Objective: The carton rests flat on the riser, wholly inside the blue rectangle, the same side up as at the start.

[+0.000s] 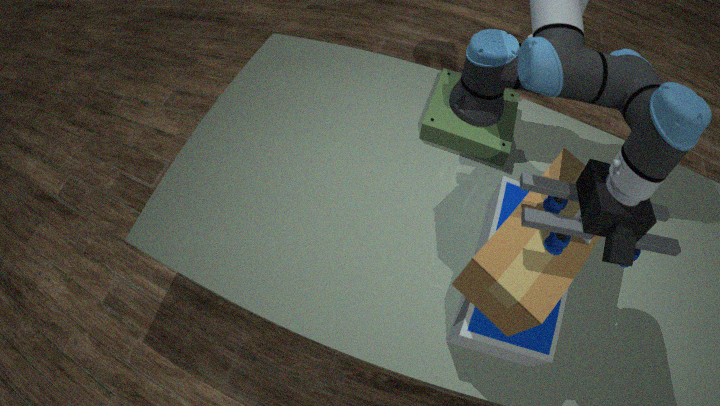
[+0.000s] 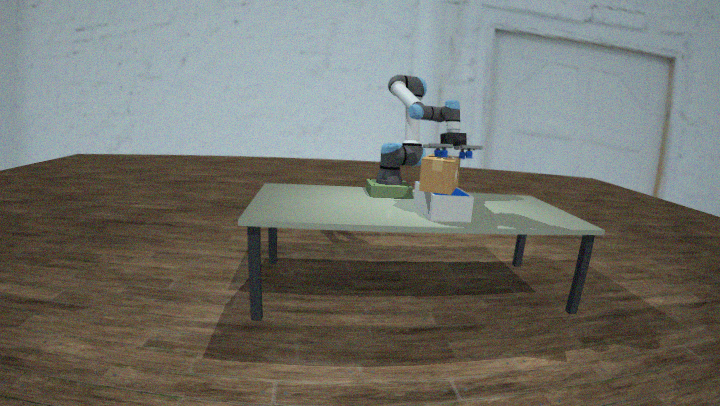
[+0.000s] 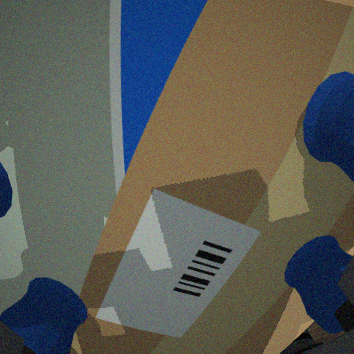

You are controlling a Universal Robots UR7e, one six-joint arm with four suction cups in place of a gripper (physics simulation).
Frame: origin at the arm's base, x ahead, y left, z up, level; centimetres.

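Seen in the pictures: end effector, tool point: (image 2: 453,157) (image 3: 169,229); arm's base, origin of the base link: (image 1: 476,105) (image 2: 388,182).
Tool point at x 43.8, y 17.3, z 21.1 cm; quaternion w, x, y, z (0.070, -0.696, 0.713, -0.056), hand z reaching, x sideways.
Observation:
Offsets run from my tool point to a thing's middle. Level surfaces: height alone.
The brown carton @(dx -0.9, dy -5.8, dz -7.8 cm) (image 1: 523,262) (image 2: 439,174) (image 3: 228,105) lies on the white riser @(dx +0.7, dy -4.9, dz -21.5 cm) (image 1: 496,348) (image 2: 448,208) (image 3: 116,105), with its grey barcode label @(dx -2.6, dy -1.0, dz -0.2 cm) (image 3: 197,267) facing up. It is turned diagonally across the blue rectangle @(dx +0.7, dy -4.9, dz -15.5 cm) (image 1: 508,333) (image 2: 459,192) (image 3: 151,53), and its corners reach past the rectangle's sides. My gripper (image 1: 589,227) (image 2: 452,150) hangs over the carton's far half. Two of its blue suction cups (image 1: 554,242) (image 3: 326,116) are close above the carton's top and the others are off its side. I cannot tell whether the cups touch the carton.
The riser stands on the right part of the grey-green table @(dz -27.5 cm) (image 1: 301,201) (image 2: 327,207). The arm's green base mount (image 1: 463,130) (image 2: 387,189) is just behind it. A wooden floor surrounds the table.

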